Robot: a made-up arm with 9 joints. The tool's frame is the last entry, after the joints. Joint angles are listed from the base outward.
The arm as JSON. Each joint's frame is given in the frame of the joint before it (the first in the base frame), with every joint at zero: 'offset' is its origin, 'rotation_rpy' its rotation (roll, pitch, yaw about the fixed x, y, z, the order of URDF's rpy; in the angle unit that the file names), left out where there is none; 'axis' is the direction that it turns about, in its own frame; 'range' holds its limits. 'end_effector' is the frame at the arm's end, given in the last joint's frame.
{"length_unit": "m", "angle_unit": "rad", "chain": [
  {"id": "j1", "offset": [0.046, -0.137, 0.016], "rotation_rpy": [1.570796, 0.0, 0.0], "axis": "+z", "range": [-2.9, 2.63]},
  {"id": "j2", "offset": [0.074, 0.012, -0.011], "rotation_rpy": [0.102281, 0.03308, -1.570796], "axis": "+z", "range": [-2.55, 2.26]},
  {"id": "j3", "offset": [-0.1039, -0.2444, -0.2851], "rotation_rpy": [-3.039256, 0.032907, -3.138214], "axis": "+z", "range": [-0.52, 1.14]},
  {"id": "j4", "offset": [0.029, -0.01, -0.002], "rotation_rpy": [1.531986, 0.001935, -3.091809], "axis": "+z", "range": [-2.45, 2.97]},
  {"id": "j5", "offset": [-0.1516, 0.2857, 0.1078], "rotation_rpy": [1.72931, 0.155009, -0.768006], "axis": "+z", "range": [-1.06, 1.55]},
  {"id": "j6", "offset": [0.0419, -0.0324, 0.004], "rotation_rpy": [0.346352, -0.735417, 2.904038], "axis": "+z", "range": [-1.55, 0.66]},
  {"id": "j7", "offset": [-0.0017, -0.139, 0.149], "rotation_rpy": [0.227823, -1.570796, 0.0], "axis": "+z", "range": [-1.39, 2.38]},
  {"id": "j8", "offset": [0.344, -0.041, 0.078], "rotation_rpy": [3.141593, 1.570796, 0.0], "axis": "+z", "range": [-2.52, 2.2]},
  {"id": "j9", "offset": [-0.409, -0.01, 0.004], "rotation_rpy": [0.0, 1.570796, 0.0], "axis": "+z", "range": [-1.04, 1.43]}
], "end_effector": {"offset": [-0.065, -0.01, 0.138], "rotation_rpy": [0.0, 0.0, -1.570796]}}
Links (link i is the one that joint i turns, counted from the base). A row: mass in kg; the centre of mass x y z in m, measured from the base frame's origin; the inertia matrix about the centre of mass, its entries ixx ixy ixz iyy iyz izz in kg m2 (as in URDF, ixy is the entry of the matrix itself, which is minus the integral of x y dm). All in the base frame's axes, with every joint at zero. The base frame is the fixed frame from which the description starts. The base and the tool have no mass.
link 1: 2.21; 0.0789 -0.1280 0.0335; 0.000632 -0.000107 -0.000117 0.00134 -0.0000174 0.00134
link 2: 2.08; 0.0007 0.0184 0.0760; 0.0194 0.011 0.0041 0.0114 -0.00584 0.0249
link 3: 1.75; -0.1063 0.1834 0.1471; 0.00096 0 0 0.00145 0 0.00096
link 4: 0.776; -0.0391 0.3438 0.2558; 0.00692 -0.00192 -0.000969 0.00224 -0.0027 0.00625
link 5: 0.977; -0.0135 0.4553 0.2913; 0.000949 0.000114 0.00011 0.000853 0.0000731 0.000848
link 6: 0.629; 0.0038 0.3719 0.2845; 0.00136 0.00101 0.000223 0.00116 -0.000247 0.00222
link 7: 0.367; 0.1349 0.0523 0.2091; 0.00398 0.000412 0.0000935 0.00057 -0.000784 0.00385
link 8: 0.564; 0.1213 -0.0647 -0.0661; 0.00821 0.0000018 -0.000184 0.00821 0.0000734 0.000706
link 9: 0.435; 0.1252 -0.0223 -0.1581; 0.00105 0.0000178 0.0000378 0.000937 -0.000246 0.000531
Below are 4 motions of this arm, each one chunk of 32 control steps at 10 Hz.
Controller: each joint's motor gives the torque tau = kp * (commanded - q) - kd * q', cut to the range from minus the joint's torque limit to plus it. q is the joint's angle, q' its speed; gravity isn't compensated. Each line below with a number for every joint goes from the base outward.
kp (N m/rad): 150 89 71 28 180 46 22 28 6.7
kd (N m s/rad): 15 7.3 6.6 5 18 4.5 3.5 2.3 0.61
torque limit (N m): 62 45 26 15 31 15 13 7.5 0.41
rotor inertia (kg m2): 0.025 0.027 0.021 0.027 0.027 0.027 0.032 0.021 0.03
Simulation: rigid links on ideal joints. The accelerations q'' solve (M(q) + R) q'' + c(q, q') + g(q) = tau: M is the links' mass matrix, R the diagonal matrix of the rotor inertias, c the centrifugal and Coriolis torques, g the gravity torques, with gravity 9.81 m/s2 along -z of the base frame. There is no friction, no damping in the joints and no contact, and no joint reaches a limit. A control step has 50 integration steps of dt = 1/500 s. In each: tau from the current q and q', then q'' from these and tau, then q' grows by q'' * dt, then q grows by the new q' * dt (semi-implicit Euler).
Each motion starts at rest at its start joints. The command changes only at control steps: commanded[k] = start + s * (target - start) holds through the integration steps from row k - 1 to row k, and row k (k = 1, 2, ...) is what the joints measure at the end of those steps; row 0 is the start. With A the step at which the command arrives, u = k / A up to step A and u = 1 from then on. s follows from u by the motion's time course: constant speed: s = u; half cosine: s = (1 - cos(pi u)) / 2; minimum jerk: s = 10 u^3 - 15 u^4 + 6 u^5; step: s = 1 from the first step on.
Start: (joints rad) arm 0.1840 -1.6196 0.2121 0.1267 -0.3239 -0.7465 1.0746 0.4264 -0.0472
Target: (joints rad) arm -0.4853 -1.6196 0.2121 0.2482 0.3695 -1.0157 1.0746 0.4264 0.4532
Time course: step
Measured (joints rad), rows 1 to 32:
1: -0.1623 -1.4762 0.1621 0.0929 0.0943 -0.8519 1.1573 0.4306 0.0331
2: -0.4334 -1.6597 0.1763 0.1934 0.2956 -0.9269 1.0424 0.3386 0.2142
3: -0.6314 -1.8655 0.2183 0.3215 0.3427 -1.0538 1.0328 0.4255 0.4172
4: -0.7378 -1.9737 0.2702 0.3905 0.3357 -1.1532 1.1269 0.5622 0.5489
5: -0.7705 -1.9968 0.3041 0.4023 0.3299 -1.2011 1.1911 0.6318 0.6329
6: -0.7547 -1.9618 0.3001 0.3985 0.3335 -1.1918 1.2035 0.6174 0.6620
7: -0.7131 -1.8976 0.2711 0.3918 0.3419 -1.1517 1.1893 0.5612 0.6159
8: -0.6690 -1.8348 0.2438 0.3810 0.3529 -1.1038 1.1633 0.5061 0.5093
9: -0.6399 -1.7956 0.2306 0.3681 0.3639 -1.0665 1.1318 0.4689 0.4560
10: -0.6315 -1.7866 0.2297 0.3583 0.3714 -1.0503 1.1036 0.4536 0.4495
11: -0.6392 -1.8004 0.2359 0.3542 0.3734 -1.0540 1.0890 0.4586 0.4551
12: -0.6539 -1.8229 0.2445 0.3550 0.3710 -1.0694 1.0908 0.4767 0.4606
13: -0.6676 -1.8426 0.2522 0.3580 0.3666 -1.0864 1.1026 0.4971 0.4649
14: -0.6762 -1.8540 0.2569 0.3610 0.3630 -1.0984 1.1155 0.5111 0.4676
15: -0.6787 -1.8566 0.2581 0.3632 0.3612 -1.1029 1.1237 0.5157 0.4686
16: -0.6766 -1.8526 0.2565 0.3642 0.3610 -1.1013 1.1263 0.5130 0.4682
17: -0.6722 -1.8459 0.2537 0.3641 0.3620 -1.0964 1.1247 0.5068 0.4669
18: -0.6679 -1.8397 0.2512 0.3632 0.3633 -1.0912 1.1210 0.5007 0.4657
19: -0.6652 -1.8361 0.2498 0.3621 0.3644 -1.0876 1.1173 0.4967 0.4648
20: -0.6644 -1.8353 0.2496 0.3613 0.3650 -1.0862 1.1147 0.4954 0.4645
21: -0.6652 -1.8367 0.2501 0.3610 0.3650 -1.0867 1.1138 0.4962 0.4646
22: -0.6666 -1.8389 0.2510 0.3611 0.3647 -1.0883 1.1143 0.4982 0.4650
23: -0.6679 -1.8408 0.2518 0.3613 0.3643 -1.0899 1.1155 0.5001 0.4654
24: -0.6688 -1.8419 0.2522 0.3617 0.3640 -1.0911 1.1167 0.5014 0.4657
25: -0.6690 -1.8421 0.2523 0.3619 0.3638 -1.0915 1.1174 0.5018 0.4658
26: -0.6687 -1.8417 0.2521 0.3620 0.3638 -1.0913 1.1177 0.5015 0.4657
27: -0.6683 -1.8410 0.2518 0.3620 0.3639 -1.0908 1.1175 0.5009 0.4656
28: -0.6679 -1.8404 0.2516 0.3619 0.3640 -1.0903 1.1172 0.5002 0.4655
29: -0.6676 -1.8400 0.2515 0.3618 0.3641 -1.0899 1.1168 0.4999 0.4654
30: -0.6675 -1.8400 0.2514 0.3617 0.3642 -1.0898 1.1165 0.4997 0.4653
31: -0.6676 -1.8401 0.2515 0.3617 0.3642 -1.0899 1.1165 0.4998 0.4654
32: -0.6678 -1.8404 0.2516 0.3617 0.3642 -1.0900 1.1165 0.5000 0.4654

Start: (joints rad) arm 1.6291 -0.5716 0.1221 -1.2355 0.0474 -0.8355 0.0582 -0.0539 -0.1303
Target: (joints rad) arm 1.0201 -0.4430 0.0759 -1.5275 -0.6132 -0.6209 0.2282 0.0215 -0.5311
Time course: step
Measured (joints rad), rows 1 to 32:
1: 1.2861 -0.4048 0.1175 -1.3280 -0.3493 -0.6405 0.0245 -0.0979 -0.2232
2: 1.1665 -0.3377 0.0984 -1.4227 -0.5445 -0.6800 0.1375 0.0072 -0.4309
3: 1.1331 -0.2898 0.0873 -1.5034 -0.6328 -0.7377 0.2811 0.1024 -0.5299
4: 1.1305 -0.2501 0.0657 -1.5468 -0.6650 -0.7454 0.3658 0.1294 -0.5317
5: 1.1344 -0.2266 0.0474 -1.5698 -0.6708 -0.7210 0.3876 0.1117 -0.5198
6: 1.1321 -0.2284 0.0463 -1.5808 -0.6670 -0.6976 0.3770 0.0881 -0.5179
7: 1.1226 -0.2491 0.0591 -1.5833 -0.6609 -0.6852 0.3576 0.0727 -0.5209
8: 1.1119 -0.2719 0.0739 -1.5824 -0.6551 -0.6785 0.3386 0.0634 -0.5238
9: 1.1053 -0.2842 0.0822 -1.5815 -0.6508 -0.6735 0.3232 0.0574 -0.5251
10: 1.1045 -0.2839 0.0825 -1.5807 -0.6494 -0.6713 0.3144 0.0557 -0.5252
11: 1.1076 -0.2761 0.0778 -1.5797 -0.6508 -0.6733 0.3139 0.0588 -0.5244
12: 1.1118 -0.2669 0.0720 -1.5788 -0.6537 -0.6781 0.3200 0.0650 -0.5232
13: 1.1150 -0.2605 0.0676 -1.5781 -0.6565 -0.6827 0.3284 0.0707 -0.5221
14: 1.1163 -0.2584 0.0659 -1.5780 -0.6579 -0.6851 0.3348 0.0736 -0.5216
15: 1.1159 -0.2599 0.0666 -1.5784 -0.6579 -0.6849 0.3372 0.0732 -0.5218
16: 1.1145 -0.2631 0.0687 -1.5788 -0.6569 -0.6832 0.3359 0.0708 -0.5222
17: 1.1130 -0.2662 0.0707 -1.5791 -0.6557 -0.6811 0.3326 0.0682 -0.5227
18: 1.1120 -0.2681 0.0720 -1.5793 -0.6548 -0.6797 0.3295 0.0664 -0.5231
19: 1.1118 -0.2683 0.0723 -1.5792 -0.6545 -0.6792 0.3276 0.0659 -0.5231
20: 1.1121 -0.2674 0.0718 -1.5790 -0.6547 -0.6796 0.3274 0.0665 -0.5230
21: 1.1127 -0.2661 0.0709 -1.5788 -0.6551 -0.6803 0.3283 0.0675 -0.5228
22: 1.1132 -0.2650 0.0702 -1.5787 -0.6556 -0.6811 0.3296 0.0684 -0.5226
23: 1.1135 -0.2646 0.0699 -1.5787 -0.6558 -0.6815 0.3306 0.0689 -0.5226
24: 1.1135 -0.2647 0.0699 -1.5788 -0.6559 -0.6815 0.3311 0.0689 -0.5226
25: 1.1133 -0.2651 0.0702 -1.5788 -0.6558 -0.6813 0.3310 0.0686 -0.5226
26: 1.1131 -0.2656 0.0705 -1.5789 -0.6556 -0.6810 0.3306 0.0682 -0.5227
27: 1.1129 -0.2660 0.0707 -1.5789 -0.6554 -0.6808 0.3301 0.0679 -0.5228
28: 1.1129 -0.2660 0.0708 -1.5789 -0.6554 -0.6807 0.3297 0.0678 -0.5228
29: 1.1129 -0.2659 0.0707 -1.5789 -0.6554 -0.6807 0.3297 0.0678 -0.5228
30: 1.1130 -0.2657 0.0706 -1.5789 -0.6554 -0.6808 0.3298 0.0680 -0.5227
31: 1.1131 -0.2656 0.0705 -1.5788 -0.6555 -0.6809 0.3300 0.0681 -0.5227
32: 1.1131 -0.2655 0.0704 -1.5788 -0.6555 -0.6810 0.3301 0.0682 -0.5227

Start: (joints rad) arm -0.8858 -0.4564 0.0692 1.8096 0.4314 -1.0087 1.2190 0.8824 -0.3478
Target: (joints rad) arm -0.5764 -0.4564 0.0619 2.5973 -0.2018 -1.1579 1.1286 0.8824 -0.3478
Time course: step
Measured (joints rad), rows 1 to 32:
1: -0.7713 -0.5578 0.1150 2.0577 0.0816 -1.0036 1.1272 0.7869 -0.3566
2: -0.7099 -0.5638 0.1364 2.3082 -0.1059 -1.1074 1.2001 0.9100 -0.3476
3: -0.6698 -0.5252 0.1095 2.4579 -0.1794 -1.1953 1.2451 1.0077 -0.3287
4: -0.6333 -0.4681 0.0747 2.5663 -0.2004 -1.2276 1.2205 1.0098 -0.3247
5: -0.6052 -0.4200 0.0508 2.6574 -0.2033 -1.2345 1.1687 0.9813 -0.3318
6: -0.5880 -0.3905 0.0352 2.7260 -0.2026 -1.2383 1.1267 0.9686 -0.3372
7: -0.5798 -0.3777 0.0257 2.7657 -0.2024 -1.2411 1.1083 0.9703 -0.3376
8: -0.5778 -0.3766 0.0218 2.7801 -0.2030 -1.2408 1.1087 0.9745 -0.3360
9: -0.5797 -0.3824 0.0222 2.7782 -0.2036 -1.2372 1.1178 0.9760 -0.3349
10: -0.5834 -0.3908 0.0249 2.7690 -0.2037 -1.2322 1.1280 0.9749 -0.3345
11: -0.5874 -0.3988 0.0281 2.7582 -0.2035 -1.2275 1.1359 0.9732 -0.3345
12: -0.5906 -0.4046 0.0307 2.7491 -0.2032 -1.2243 1.1408 0.9719 -0.3346
13: -0.5925 -0.4078 0.0323 2.7430 -0.2030 -1.2228 1.1432 0.9716 -0.3346
14: -0.5933 -0.4088 0.0329 2.7399 -0.2029 -1.2226 1.1439 0.9718 -0.3345
15: -0.5933 -0.4084 0.0328 2.7393 -0.2029 -1.2232 1.1434 0.9722 -0.3345
16: -0.5928 -0.4073 0.0325 2.7401 -0.2030 -1.2240 1.1425 0.9725 -0.3345
17: -0.5922 -0.4060 0.0320 2.7416 -0.2030 -1.2247 1.1414 0.9728 -0.3345
18: -0.5917 -0.4051 0.0316 2.7431 -0.2030 -1.2253 1.1405 0.9729 -0.3346
19: -0.5913 -0.4045 0.0313 2.7442 -0.2031 -1.2255 1.1399 0.9729 -0.3346
20: -0.5912 -0.4042 0.0312 2.7449 -0.2031 -1.2256 1.1397 0.9729 -0.3346
21: -0.5911 -0.4042 0.0311 2.7451 -0.2031 -1.2256 1.1397 0.9729 -0.3346
22: -0.5912 -0.4043 0.0312 2.7451 -0.2031 -1.2255 1.1398 0.9728 -0.3346
23: -0.5912 -0.4045 0.0312 2.7449 -0.2031 -1.2254 1.1399 0.9728 -0.3346
24: -0.5913 -0.4046 0.0313 2.7447 -0.2031 -1.2253 1.1401 0.9728 -0.3346
25: -0.5914 -0.4047 0.0313 2.7445 -0.2031 -1.2252 1.1402 0.9728 -0.3346
26: -0.5914 -0.4048 0.0314 2.7444 -0.2031 -1.2252 1.1402 0.9728 -0.3346
27: -0.5914 -0.4048 0.0314 2.7443 -0.2030 -1.2252 1.1403 0.9728 -0.3346
28: -0.5914 -0.4048 0.0314 2.7443 -0.2030 -1.2252 1.1403 0.9728 -0.3346
29: -0.5914 -0.4048 0.0314 2.7443 -0.2030 -1.2252 1.1402 0.9728 -0.3346
30: -0.5914 -0.4047 0.0314 2.7444 -0.2031 -1.2252 1.1402 0.9728 -0.3346
31: -0.5914 -0.4047 0.0314 2.7444 -0.2031 -1.2253 1.1402 0.9728 -0.3346
32: -0.5914 -0.4047 0.0314 2.7444 -0.2031 -1.2253 1.1402 0.9728 -0.3346

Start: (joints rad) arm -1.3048 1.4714 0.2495 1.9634 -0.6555 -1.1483 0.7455 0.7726 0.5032
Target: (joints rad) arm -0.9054 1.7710 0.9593 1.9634 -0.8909 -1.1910 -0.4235 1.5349 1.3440
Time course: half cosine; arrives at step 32
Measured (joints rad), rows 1 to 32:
1: -1.2815 1.5316 0.2737 1.9961 -0.6525 -1.1476 0.7487 0.7837 0.5048
2: -1.2410 1.6213 0.2473 2.0740 -0.6506 -1.1618 0.7126 0.7800 0.5112
3: -1.1993 1.7023 0.2121 2.1690 -0.6484 -1.1774 0.6464 0.7727 0.5226
4: -1.1676 1.7533 0.1970 2.2561 -0.6487 -1.1926 0.5892 0.7871 0.5391
5: -1.1520 1.7682 0.2055 2.3132 -0.6541 -1.2055 0.5612 0.8202 0.5596
6: -1.1495 1.7581 0.2305 2.3320 -0.6627 -1.2094 0.5521 0.8506 0.5812
7: -1.1517 1.7403 0.2632 2.3213 -0.6715 -1.2035 0.5430 0.8705 0.6030
8: -1.1515 1.7276 0.2972 2.2979 -0.6795 -1.1944 0.5247 0.8883 0.6266
9: -1.1452 1.7258 0.3287 2.2757 -0.6874 -1.1885 0.4969 0.9123 0.6543
10: -1.1324 1.7353 0.3569 2.2620 -0.6958 -1.1877 0.4616 0.9439 0.6864
11: -1.1149 1.7524 0.3831 2.2581 -0.7049 -1.1906 0.4204 0.9805 0.7222
12: -1.0952 1.7723 0.4096 2.2608 -0.7146 -1.1946 0.3749 1.0196 0.7605
13: -1.0752 1.7910 0.4382 2.2657 -0.7249 -1.1979 0.3272 1.0594 0.8004
14: -1.0563 1.8067 0.4697 2.2687 -0.7357 -1.1998 0.2788 1.0987 0.8410
15: -1.0386 1.8195 0.5036 2.2681 -0.7469 -1.2004 0.2302 1.1371 0.8819
16: -1.0216 1.8307 0.5388 2.2639 -0.7583 -1.2001 0.1816 1.1747 0.9230
17: -1.0048 1.8416 0.5743 2.2576 -0.7697 -1.1995 0.1328 1.2119 0.9640
18: -0.9878 1.8531 0.6092 2.2507 -0.7810 -1.1990 0.0841 1.2491 1.0048
19: -0.9707 1.8654 0.6430 2.2441 -0.7921 -1.1988 0.0359 1.2860 1.0450
20: -0.9535 1.8780 0.6754 2.2381 -0.8028 -1.1987 -0.0110 1.3223 1.0842
21: -0.9369 1.8903 0.7064 2.2326 -0.8131 -1.1986 -0.0563 1.3571 1.1220
22: -0.9211 1.9018 0.7360 2.2272 -0.8229 -1.1983 -0.0996 1.3899 1.1580
23: -0.9064 1.9121 0.7641 2.2217 -0.8322 -1.1979 -0.1406 1.4203 1.1917
24: -0.8930 1.9213 0.7903 2.2160 -0.8409 -1.1973 -0.1789 1.4481 1.2229
25: -0.8809 1.9293 0.8144 2.2103 -0.8488 -1.1965 -0.2143 1.4733 1.2514
26: -0.8702 1.9364 0.8360 2.2048 -0.8560 -1.1957 -0.2463 1.4956 1.2768
27: -0.8607 1.9426 0.8549 2.1996 -0.8622 -1.1950 -0.2746 1.5151 1.2990
28: -0.8527 1.9478 0.8708 2.1948 -0.8674 -1.1942 -0.2990 1.5316 1.3177
29: -0.8462 1.9521 0.8836 2.1906 -0.8716 -1.1935 -0.3192 1.5449 1.3328
30: -0.8413 1.9552 0.8932 2.1870 -0.8749 -1.1928 -0.3349 1.5548 1.3442
31: -0.8380 1.9572 0.8996 2.1840 -0.8770 -1.1922 -0.3461 1.5613 1.3516
32: -0.8364 1.9579 0.9027 2.1816 -0.8781 -1.1917 -0.3527 1.5643 1.3552

